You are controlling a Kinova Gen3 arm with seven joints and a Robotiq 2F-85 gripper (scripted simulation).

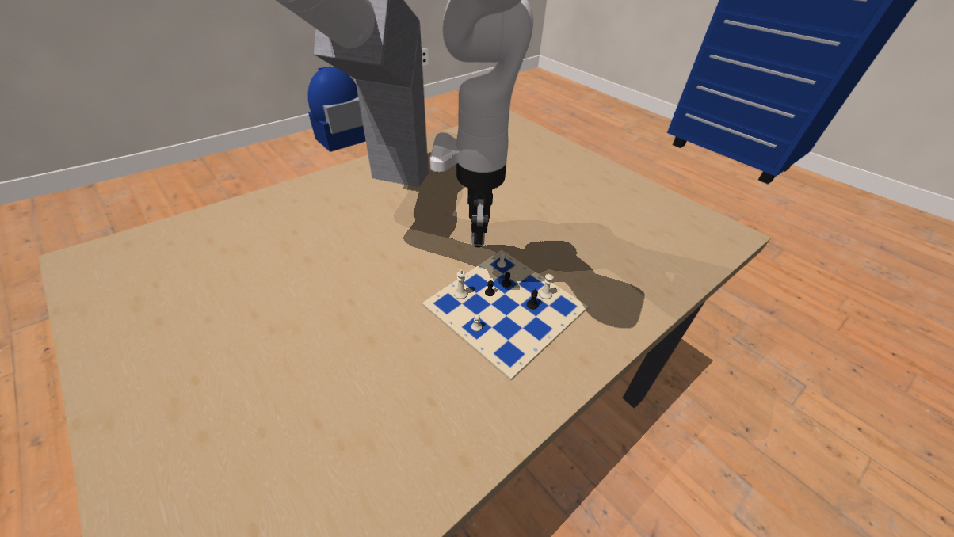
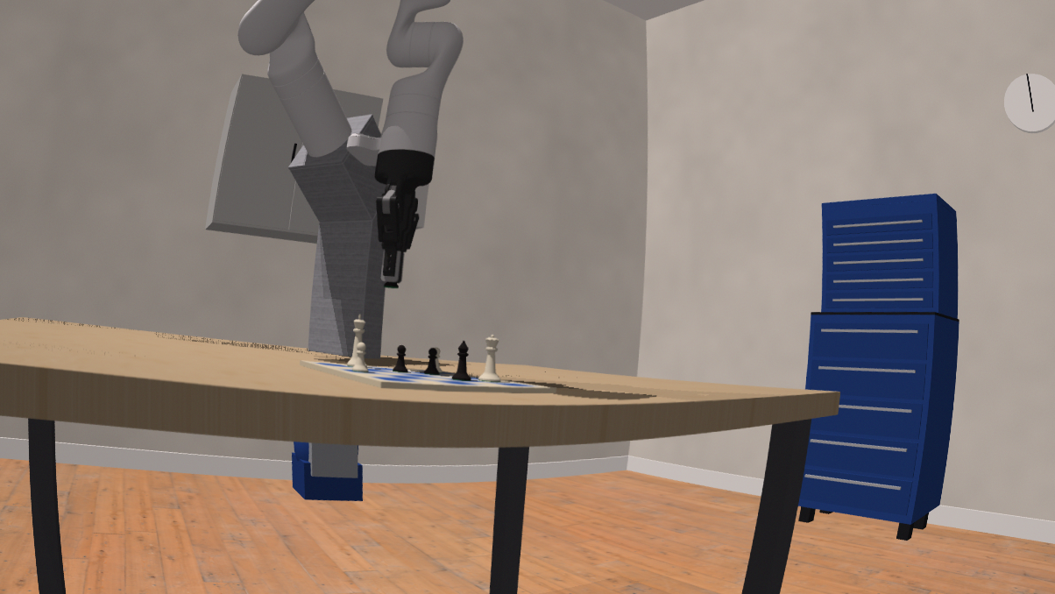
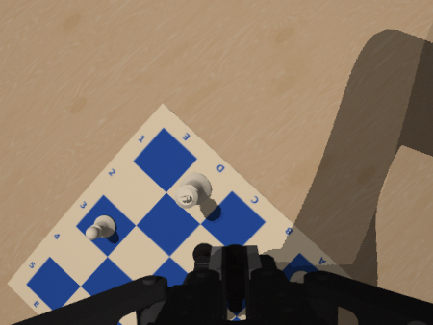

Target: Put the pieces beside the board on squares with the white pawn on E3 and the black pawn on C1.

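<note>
The white king is 40 mm to the right of my hand and 90 mm below it. Also, from my hand: white queen (110 mm ahead, 80 mm to the left, 100 mm below); then cream chessboard (80 mm ahead, 130 mm below); then black bishop (110 mm ahead, 40 mm to the left, 100 mm below).
</note>
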